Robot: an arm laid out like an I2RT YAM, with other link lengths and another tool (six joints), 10 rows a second.
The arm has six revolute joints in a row. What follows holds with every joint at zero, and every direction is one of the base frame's. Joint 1 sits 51 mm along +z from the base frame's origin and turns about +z. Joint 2 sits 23.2 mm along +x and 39.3 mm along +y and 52.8 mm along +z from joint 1 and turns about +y. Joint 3 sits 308.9 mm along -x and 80.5 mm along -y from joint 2 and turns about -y. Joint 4 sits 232.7 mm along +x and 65.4 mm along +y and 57 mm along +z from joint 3 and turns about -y. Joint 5 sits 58.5 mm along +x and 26.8 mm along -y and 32 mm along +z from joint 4 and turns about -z. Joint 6 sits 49.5 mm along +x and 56.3 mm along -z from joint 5 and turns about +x. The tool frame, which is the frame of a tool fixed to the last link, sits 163 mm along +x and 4 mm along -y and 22 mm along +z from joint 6; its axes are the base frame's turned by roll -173.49, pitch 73 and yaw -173.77 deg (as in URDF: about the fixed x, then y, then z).
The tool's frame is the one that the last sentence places.
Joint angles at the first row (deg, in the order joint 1, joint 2, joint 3, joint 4, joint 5, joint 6):
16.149 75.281 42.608 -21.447 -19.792 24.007
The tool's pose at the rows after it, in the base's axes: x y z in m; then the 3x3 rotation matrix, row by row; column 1 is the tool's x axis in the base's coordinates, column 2 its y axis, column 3 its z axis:
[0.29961, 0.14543, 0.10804], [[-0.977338, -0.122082, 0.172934], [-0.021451, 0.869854, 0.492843], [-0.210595, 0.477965, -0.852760]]
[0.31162, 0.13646, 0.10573], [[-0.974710, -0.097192, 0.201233], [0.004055, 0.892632, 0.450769], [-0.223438, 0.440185, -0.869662]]
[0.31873, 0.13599, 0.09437], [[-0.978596, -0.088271, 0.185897], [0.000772, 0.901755, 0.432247], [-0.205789, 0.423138, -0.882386]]
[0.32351, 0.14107, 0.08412], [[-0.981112, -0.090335, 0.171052], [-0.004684, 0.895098, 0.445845], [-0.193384, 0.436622, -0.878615]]
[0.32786, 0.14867, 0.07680], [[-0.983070, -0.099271, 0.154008], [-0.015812, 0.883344, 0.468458], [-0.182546, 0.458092, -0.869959]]
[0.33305, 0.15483, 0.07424], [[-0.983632, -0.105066, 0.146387], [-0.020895, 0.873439, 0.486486], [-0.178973, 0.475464, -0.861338]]
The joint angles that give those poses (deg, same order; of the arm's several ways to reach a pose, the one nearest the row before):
16.171 76.327 42.629 -19.493 -19.492 24.634
16.052 77.766 43.561 -18.886 -16.365 24.669
16.082 80.763 43.955 -17.735 -15.610 24.224
16.021 83.303 43.420 -15.108 -16.704 24.340
16.025 85.692 43.330 -12.858 -18.400 24.433
16.083 87.413 43.822 -11.447 -19.577 24.731

